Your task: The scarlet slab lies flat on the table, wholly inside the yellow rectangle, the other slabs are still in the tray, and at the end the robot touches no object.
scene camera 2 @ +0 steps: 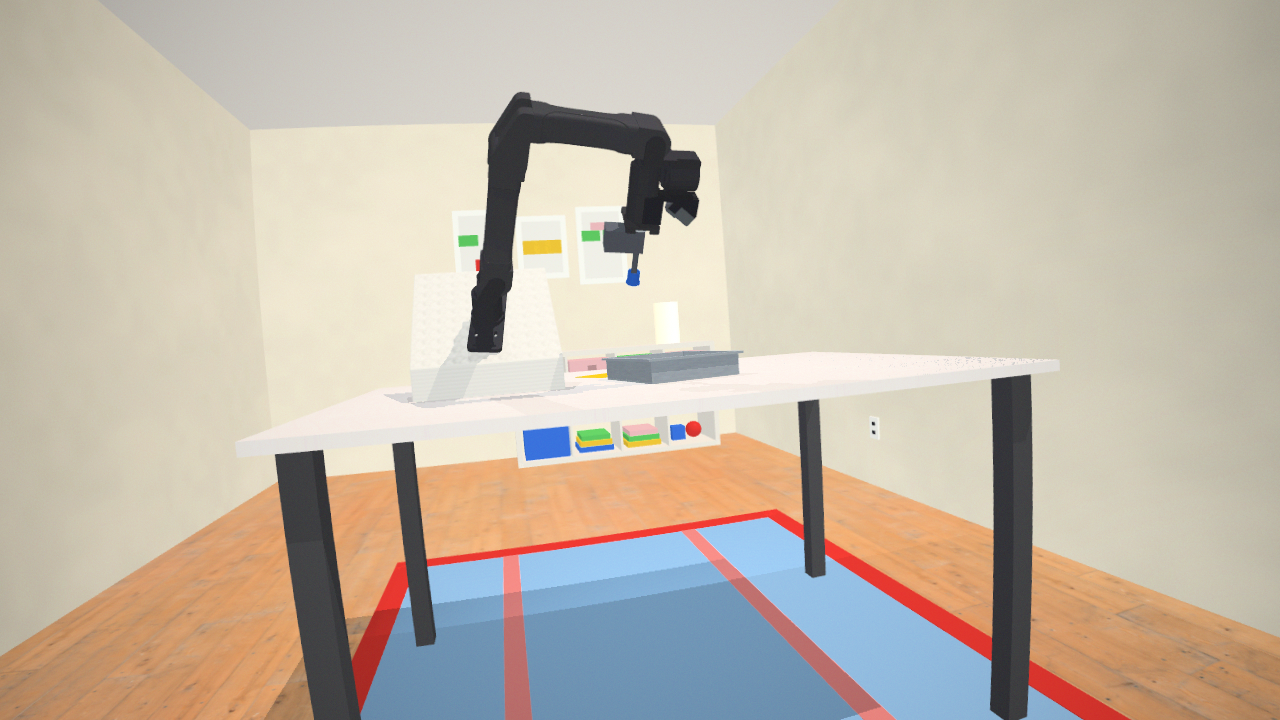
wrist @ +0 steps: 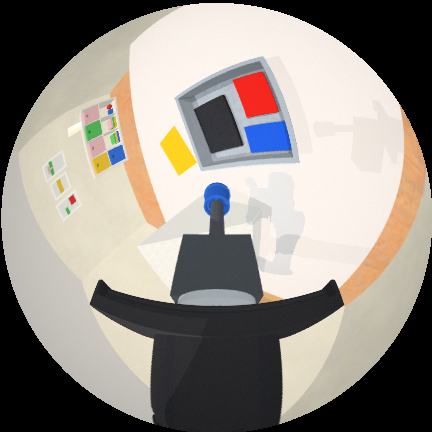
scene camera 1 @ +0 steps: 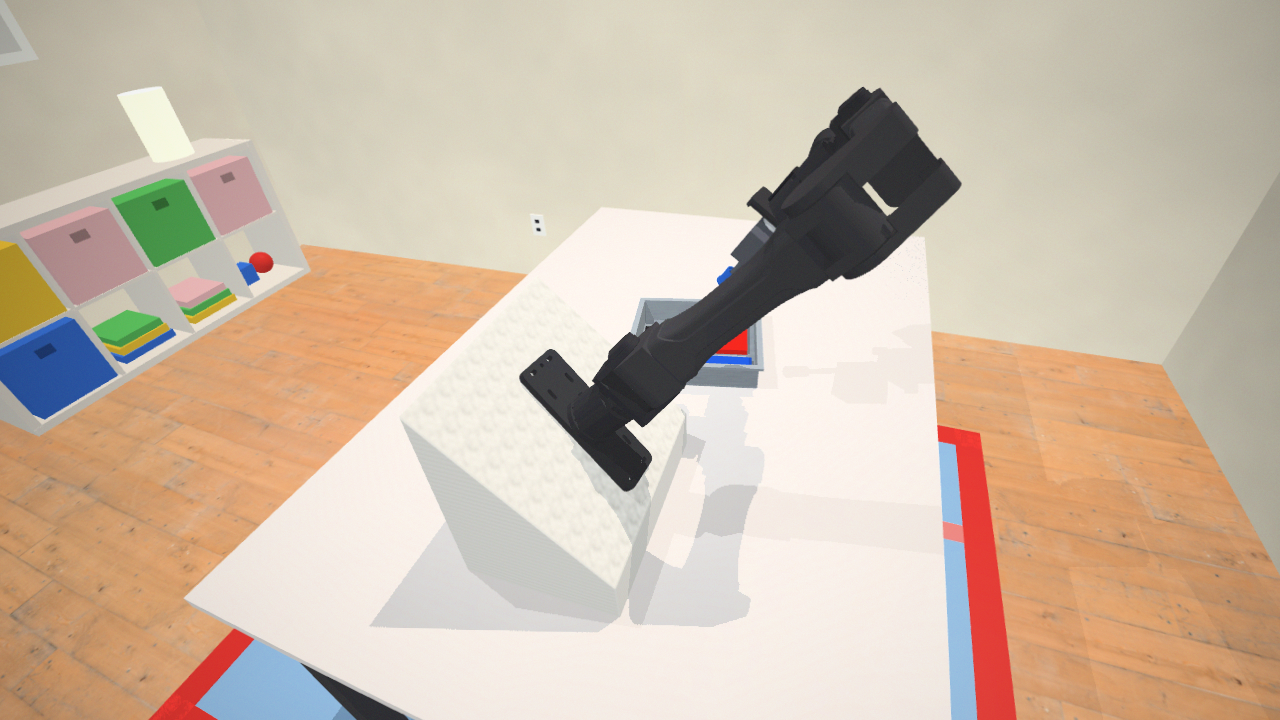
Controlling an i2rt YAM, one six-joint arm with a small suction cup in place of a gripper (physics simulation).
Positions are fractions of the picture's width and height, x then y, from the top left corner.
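The scene has a grey tray, visible in scene camera 1 (0.56,0.52), in scene camera 2 (0.51,0.51) and in the wrist view (0.51,0.19).
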